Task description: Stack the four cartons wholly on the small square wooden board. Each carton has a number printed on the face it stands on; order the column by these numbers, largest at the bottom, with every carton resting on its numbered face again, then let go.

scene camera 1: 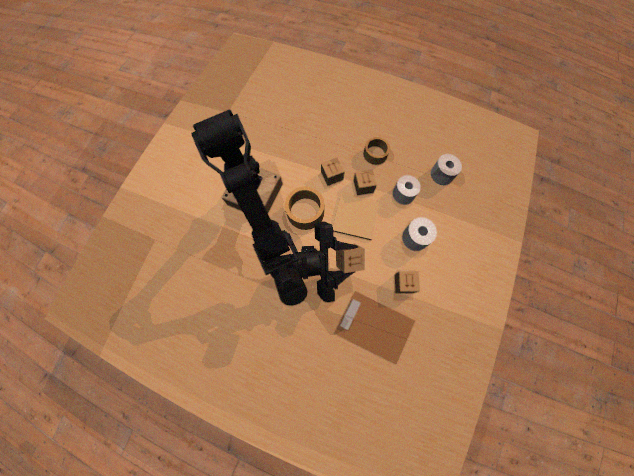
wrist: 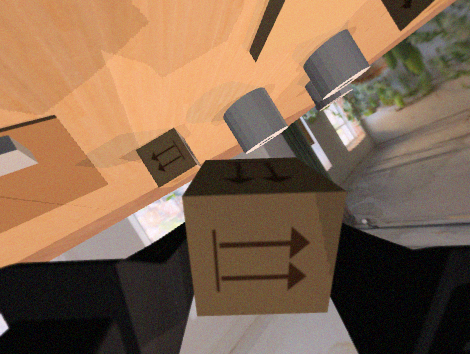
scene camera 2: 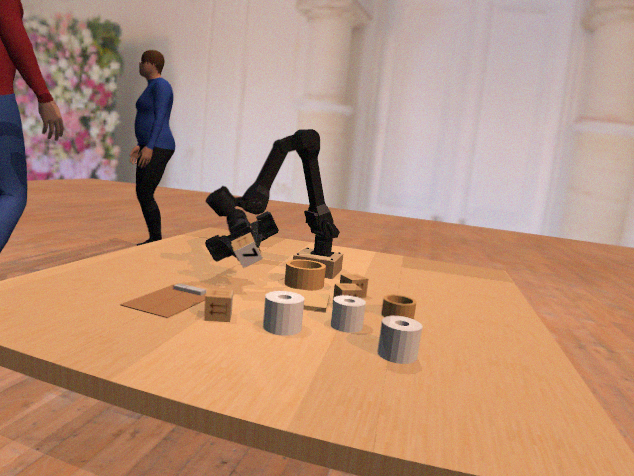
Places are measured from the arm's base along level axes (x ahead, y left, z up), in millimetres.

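Pixels of known places: gripper, fingertip midpoint: [scene camera 1: 357, 257] [wrist: 252, 216] [scene camera 2: 246, 251]; arm's base, origin of the base link: [scene camera 2: 322, 253].
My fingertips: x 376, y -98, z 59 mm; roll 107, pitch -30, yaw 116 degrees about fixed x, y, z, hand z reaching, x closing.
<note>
For each thing: its middle in the pictures, then the offset to it from my fingertips. "*": a spot on its surface instead.
- brown carton, body centre: [wrist: 255, 222] [scene camera 1: 350, 257] [scene camera 2: 246, 250] 17 mm back, 7 mm right, 1 mm down
- square wooden board, body centre: [scene camera 2: 304, 299] [scene camera 1: 355, 216] 47 mm back, 143 mm left, 110 mm down
- nearer carton, body centre: [scene camera 2: 347, 297] [scene camera 1: 364, 182] 62 mm back, 249 mm left, 89 mm down
- farther carton, body centre: [scene camera 2: 353, 286] [scene camera 1: 332, 171] 166 mm back, 244 mm left, 89 mm down
- large ring, body centre: [scene camera 2: 305, 274] [scene camera 1: 305, 208] 192 mm back, 98 mm left, 87 mm down
- small ring, body centre: [scene camera 2: 398, 307] [scene camera 1: 376, 151] 67 mm back, 377 mm left, 96 mm down
- brown sheet, body centre: [wrist: 13, 200] [scene camera 2: 170, 297] [scene camera 1: 375, 327] 122 mm ahead, 133 mm right, 110 mm down
- pale bar, surface spot: [scene camera 1: 350, 313] * 44 mm ahead, 125 mm right, 104 mm down
My gripper [scene camera 1: 353, 260] [scene camera 2: 246, 245] [wrist: 252, 216] is shut on a brown carton [scene camera 1: 350, 260] [scene camera 2: 241, 242] [wrist: 265, 295], held tilted above the table. Its white face in the scene camera 2 view bears a dark figure like a 7 and points outward and down. The square wooden board [scene camera 1: 356, 215] [scene camera 2: 314, 301] lies behind it, with no carton on it. One carton [scene camera 1: 409, 281] [scene camera 2: 218, 305] [wrist: 167, 157] stands near the brown sheet. Two more stand beyond the board: a nearer carton [scene camera 1: 365, 182] [scene camera 2: 347, 290] and a farther carton [scene camera 1: 332, 170] [scene camera 2: 360, 282]. Their numbered faces are hidden.
Three white-topped rolls [scene camera 1: 419, 240] [scene camera 1: 406, 195] [scene camera 1: 444, 174] stand right of the board. A large ring [scene camera 1: 304, 222] [scene camera 2: 304, 279] stands between board and arm base. A small ring [scene camera 1: 376, 159] [scene camera 2: 398, 309] stands behind the cartons. A brown sheet [scene camera 1: 381, 330] [scene camera 2: 163, 303] bears a pale bar [scene camera 1: 350, 313].
</note>
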